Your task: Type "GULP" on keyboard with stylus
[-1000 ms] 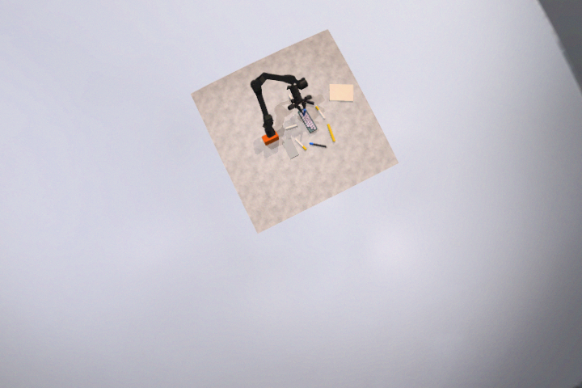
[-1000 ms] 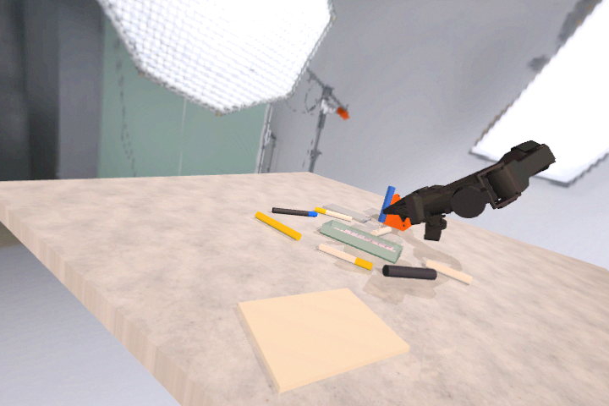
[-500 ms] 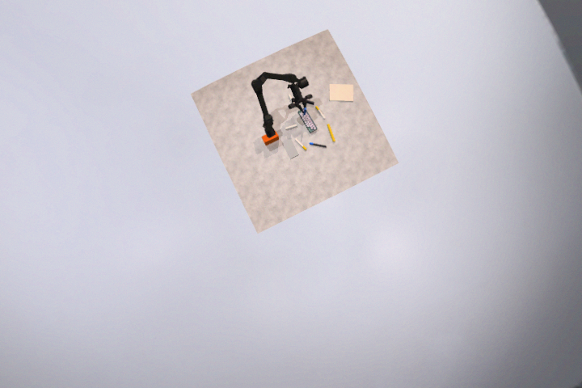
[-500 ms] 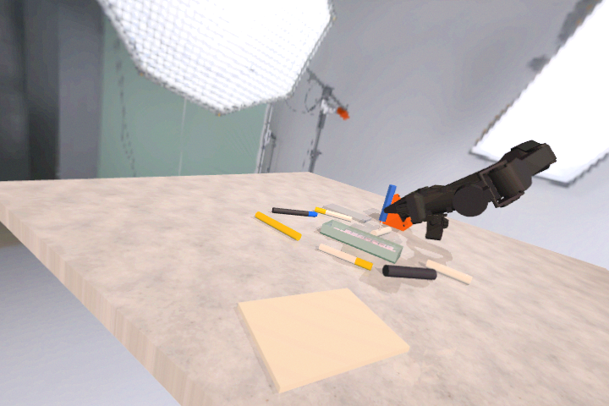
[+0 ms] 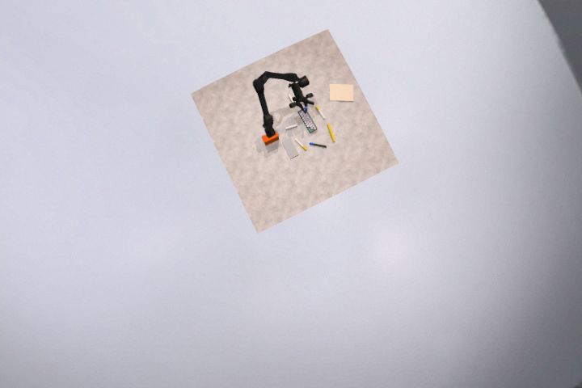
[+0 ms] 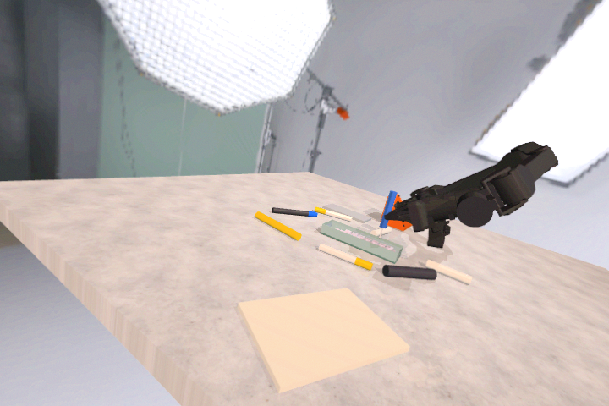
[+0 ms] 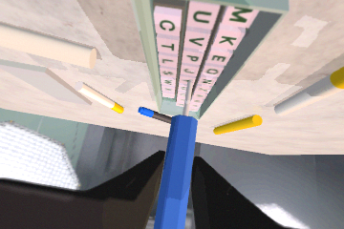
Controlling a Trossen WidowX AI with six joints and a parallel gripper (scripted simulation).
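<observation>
Now: the black cylinder 80 mm ahead of my gripper tip, 90 mm to the left of it and 80 mm below it. Also, from my gripper tip: blue stylus 10 mm below; then yellow stick 110 mm ahead, 230 mm to the right, 80 mm below; then grey flat block 240 mm behind, 160 mm to the right, 90 mm below.
</observation>
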